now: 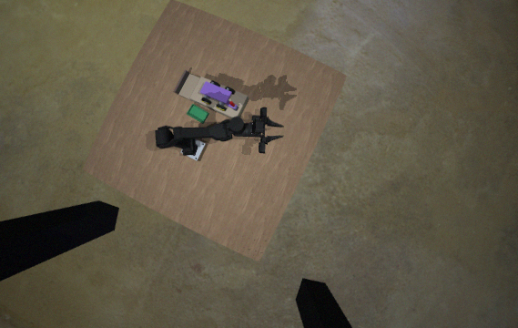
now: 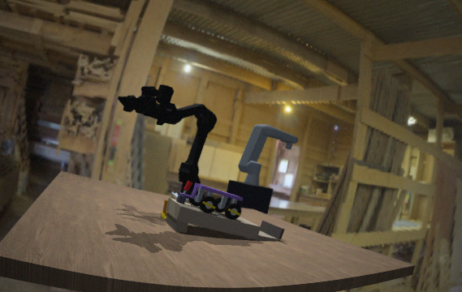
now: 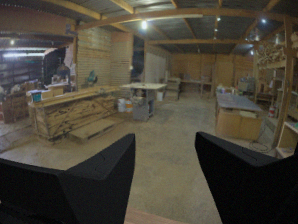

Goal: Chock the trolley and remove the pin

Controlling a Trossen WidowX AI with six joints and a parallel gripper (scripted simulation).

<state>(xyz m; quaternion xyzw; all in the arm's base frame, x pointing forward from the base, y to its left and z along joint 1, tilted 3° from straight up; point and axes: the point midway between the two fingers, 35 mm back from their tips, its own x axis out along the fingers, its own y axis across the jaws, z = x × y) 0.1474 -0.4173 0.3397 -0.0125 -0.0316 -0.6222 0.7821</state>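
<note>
Right now my gripper tip is 270 mm to the right of the yellow chock and 380 mm above it. Also, from my gripper tip: green tray (40 mm ahead, 500 mm to the left, 410 mm below); then purple trolley (160 mm ahead, 380 mm to the left, 280 mm below); then red-headed stop pin (120 mm ahead, 280 mm to the left, 270 mm below).
</note>
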